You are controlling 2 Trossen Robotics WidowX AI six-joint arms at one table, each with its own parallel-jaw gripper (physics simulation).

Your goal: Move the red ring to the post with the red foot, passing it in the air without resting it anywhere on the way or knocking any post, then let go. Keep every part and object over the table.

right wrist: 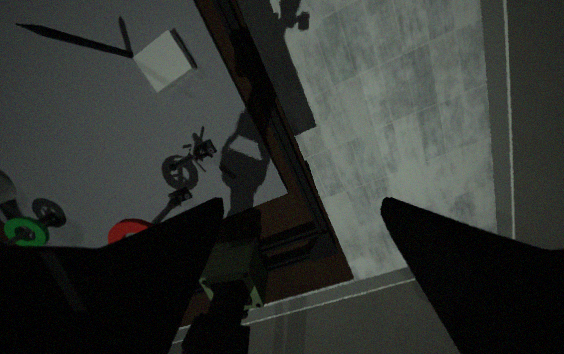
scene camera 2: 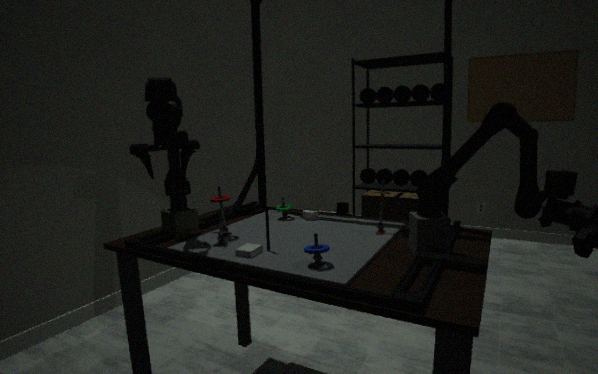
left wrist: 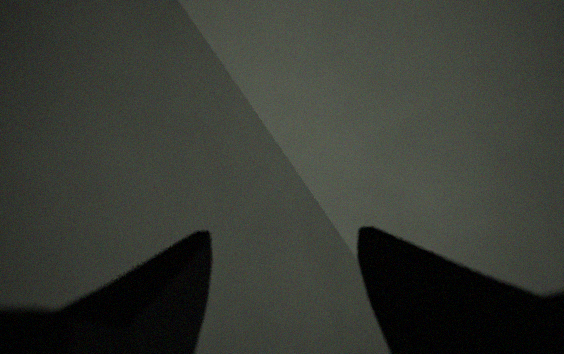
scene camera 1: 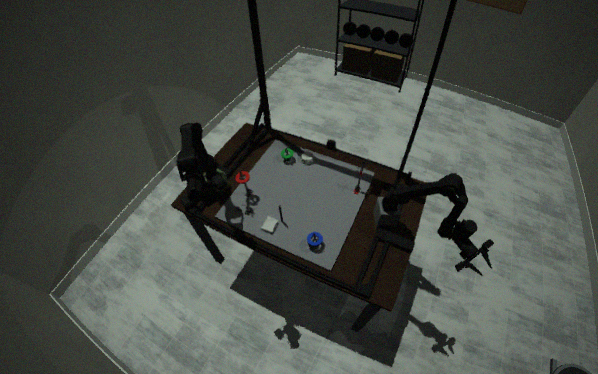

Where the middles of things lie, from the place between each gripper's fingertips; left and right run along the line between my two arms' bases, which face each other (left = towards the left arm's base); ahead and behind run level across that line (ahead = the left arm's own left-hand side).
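Green ring (right wrist: 42, 234): 1000 mm to the right of my left hand, 550 mm behind it, 100 mm below it. White block (right wrist: 165, 62): 960 mm to the right of my left hand, 140 mm below, 100 mm behind.
Green ring: 540 mm behind my right hand, 160 mm to the left of it, 200 mm below it. White block: 90 mm behind my right hand, 240 mm below, 200 mm to the left.
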